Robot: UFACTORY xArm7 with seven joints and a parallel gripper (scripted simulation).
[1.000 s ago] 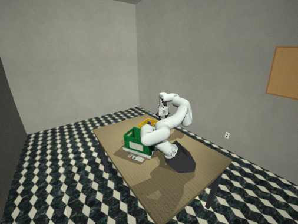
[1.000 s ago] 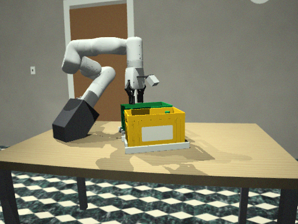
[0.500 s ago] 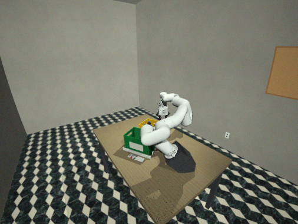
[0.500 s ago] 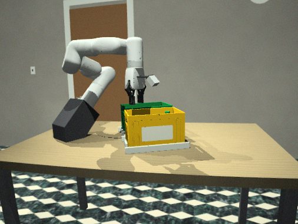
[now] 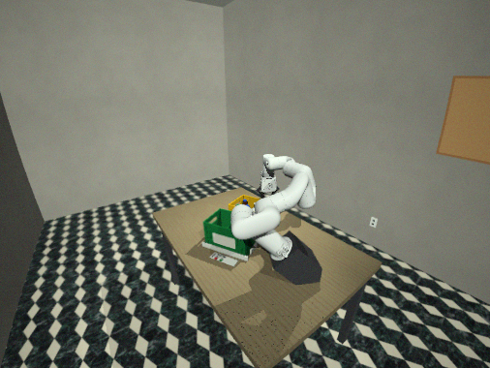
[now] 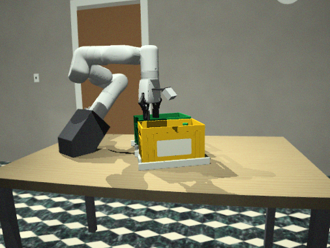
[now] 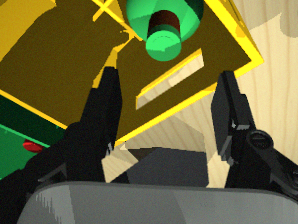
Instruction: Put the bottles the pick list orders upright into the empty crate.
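The green-capped bottle lies 140 mm below my hand. From my hand the other things lie so: yellow crate (40 mm ahead, 90 mm to the left, 140 mm below); then blue-capped bottle (140 mm ahead, 110 mm to the left, 140 mm below); then white-topped bottle (70 mm ahead, 60 mm to the left, 140 mm below).
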